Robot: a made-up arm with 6 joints.
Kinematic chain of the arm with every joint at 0, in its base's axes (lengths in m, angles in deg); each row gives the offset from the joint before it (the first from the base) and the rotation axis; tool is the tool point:
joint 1: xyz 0 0 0.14 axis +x
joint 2: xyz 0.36 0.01 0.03 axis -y
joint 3: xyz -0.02 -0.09 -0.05 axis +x
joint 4: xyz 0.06 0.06 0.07 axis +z
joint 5: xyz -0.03 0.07 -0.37 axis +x
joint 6: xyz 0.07 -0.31 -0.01 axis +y
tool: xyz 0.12 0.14 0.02
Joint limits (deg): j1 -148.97..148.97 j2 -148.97..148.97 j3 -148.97..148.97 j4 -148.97..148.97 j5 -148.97..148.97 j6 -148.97..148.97
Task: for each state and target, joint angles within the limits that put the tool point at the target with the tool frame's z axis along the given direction. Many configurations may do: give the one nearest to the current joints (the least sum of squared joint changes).
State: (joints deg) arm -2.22 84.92 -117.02 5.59 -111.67 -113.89
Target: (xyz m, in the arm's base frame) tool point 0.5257 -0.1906 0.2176 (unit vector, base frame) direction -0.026 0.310 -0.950
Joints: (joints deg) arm 11.16 94.00 -87.13 13.86 -50.28 -78.72
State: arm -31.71 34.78 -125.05 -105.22 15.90 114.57
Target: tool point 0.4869 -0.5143 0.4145 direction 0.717 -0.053 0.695
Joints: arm -37.61 24.78 -91.13 -62.29 55.92 146.90
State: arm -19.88 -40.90 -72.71 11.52 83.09 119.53
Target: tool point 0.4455 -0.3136 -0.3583 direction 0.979 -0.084 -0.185
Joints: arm -0.25 0.23 -43.84 -21.81 65.68 118.12
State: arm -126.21 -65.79 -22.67 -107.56 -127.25 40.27
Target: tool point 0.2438 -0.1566 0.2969 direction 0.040 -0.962 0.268
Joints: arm -92.82 -74.61 -6.29 -67.63 -106.80 32.82
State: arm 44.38 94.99 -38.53 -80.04 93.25 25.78
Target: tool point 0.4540 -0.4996 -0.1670 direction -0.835 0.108 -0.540
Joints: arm 66.03 90.13 -86.43 -65.99 121.81 41.19
